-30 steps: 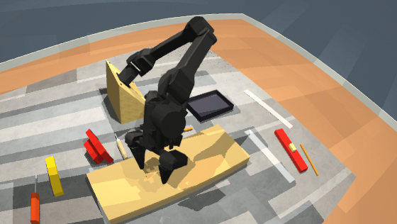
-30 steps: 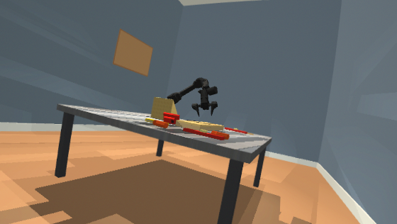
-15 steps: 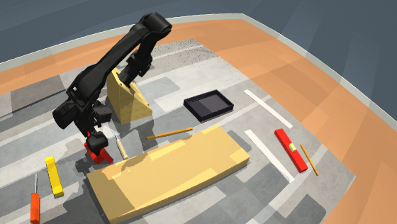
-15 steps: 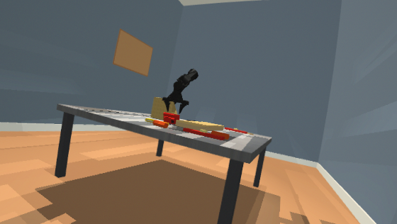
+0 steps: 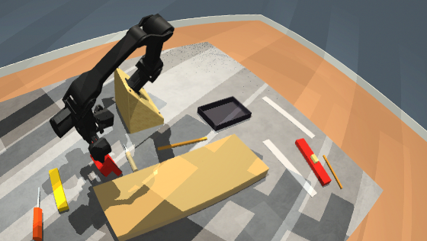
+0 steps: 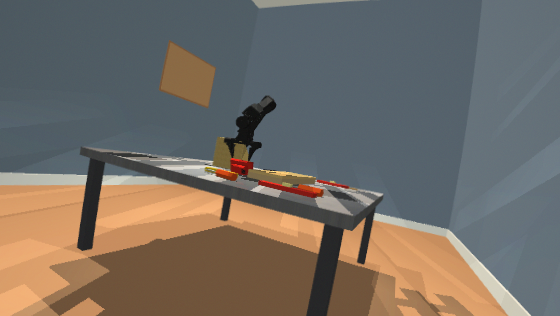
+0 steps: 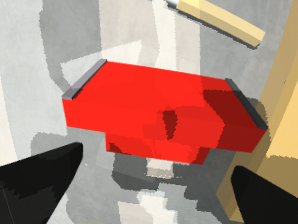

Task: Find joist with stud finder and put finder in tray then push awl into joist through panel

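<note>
My gripper tip is now 10 mm short of the stud finder, 10 mm to the right of it and 50 mm above it. Also, from my gripper tip: awl (20 mm behind, 110 mm to the left, 70 mm below); dark tray (90 mm behind, 520 mm to the left, 60 mm below); yellow bar (50 mm ahead, 180 mm to the right, 70 mm below).
</note>
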